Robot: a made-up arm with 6 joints. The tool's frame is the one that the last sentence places.
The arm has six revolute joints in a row. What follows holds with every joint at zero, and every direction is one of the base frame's. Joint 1 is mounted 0.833 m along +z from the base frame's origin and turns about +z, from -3.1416 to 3.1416 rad. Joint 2 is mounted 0.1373 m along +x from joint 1 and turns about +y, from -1.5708 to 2.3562 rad. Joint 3 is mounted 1.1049 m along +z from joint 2 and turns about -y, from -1.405 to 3.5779 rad. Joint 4 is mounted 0.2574 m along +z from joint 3 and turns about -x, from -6.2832 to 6.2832 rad. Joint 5 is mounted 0.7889 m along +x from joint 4 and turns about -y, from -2.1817 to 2.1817 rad. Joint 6 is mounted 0.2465 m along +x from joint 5 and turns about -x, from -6.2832 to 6.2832 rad. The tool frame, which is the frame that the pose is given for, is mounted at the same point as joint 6; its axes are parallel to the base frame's.
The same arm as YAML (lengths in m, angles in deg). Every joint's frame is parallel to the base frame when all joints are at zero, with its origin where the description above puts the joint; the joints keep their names.
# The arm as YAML. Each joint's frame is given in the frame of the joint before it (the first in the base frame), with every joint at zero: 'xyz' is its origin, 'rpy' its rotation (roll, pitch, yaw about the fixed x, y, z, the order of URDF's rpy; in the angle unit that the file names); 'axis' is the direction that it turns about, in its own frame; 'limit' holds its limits. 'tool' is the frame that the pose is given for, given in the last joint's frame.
units:
  length: m
  angle: deg
joints:
  - name: joint 1
    type: revolute
    origin:
      xyz: [0.0, 0.0, 0.833]
      rpy: [0.0, 0.0, 0.0]
    axis: "+z"
    limit:
      lower: -180.0
      upper: 180.0
  - name: joint 2
    type: revolute
    origin:
      xyz: [0.1373, 0.0, 0.0]
      rpy: [0.0, 0.0, 0.0]
    axis: "+y"
    limit:
      lower: -90.0
      upper: 135.0
  - name: joint 3
    type: revolute
    origin:
      xyz: [0.0, 0.0, 1.1049]
      rpy: [0.0, 0.0, 0.0]
    axis: "-y"
    limit:
      lower: -80.5
      upper: 205.0
  - name: joint 4
    type: revolute
    origin:
      xyz: [0.0, 0.0, 0.2574]
      rpy: [0.0, 0.0, 0.0]
    axis: "-x"
    limit:
      lower: -360.0
      upper: 360.0
  - name: joint 5
    type: revolute
    origin:
      xyz: [0.7889, 0.0, 0.0]
      rpy: [0.0, 0.0, 0.0]
    axis: "-y"
    limit:
      lower: -125.0
      upper: 125.0
  - name: joint 6
    type: revolute
    origin:
      xyz: [0.2465, 0.0, 0.0]
      rpy: [0.0, 0.0, 0.0]
    axis: "-x"
    limit:
      lower: -360.0
      upper: 360.0
tool:
  origin:
    xyz: [0.0, 0.0, 0.0]
    rpy: [0.0, 0.0, 0.0]

